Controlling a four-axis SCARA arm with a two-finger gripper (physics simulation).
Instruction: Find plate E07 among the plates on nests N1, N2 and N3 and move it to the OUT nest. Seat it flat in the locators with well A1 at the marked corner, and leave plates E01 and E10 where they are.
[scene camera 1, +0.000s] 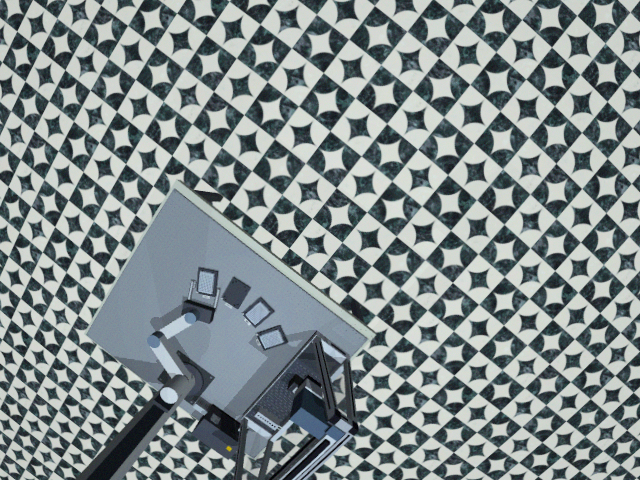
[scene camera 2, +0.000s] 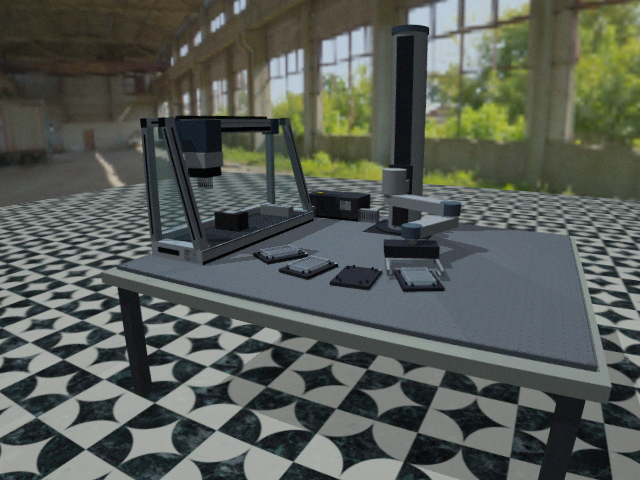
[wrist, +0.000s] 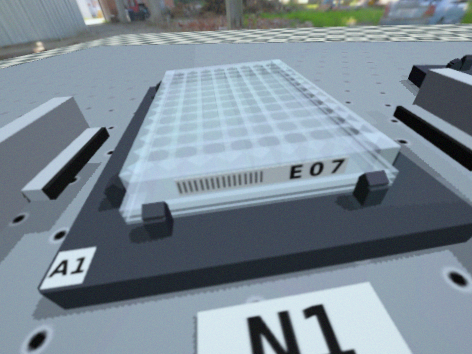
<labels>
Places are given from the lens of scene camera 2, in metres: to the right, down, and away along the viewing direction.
my gripper (scene camera 2: 415, 273): 0.29, 0.10, 1.32
black nest (scene camera 2: 355, 277): 0.11, 0.11, 1.32
</labels>
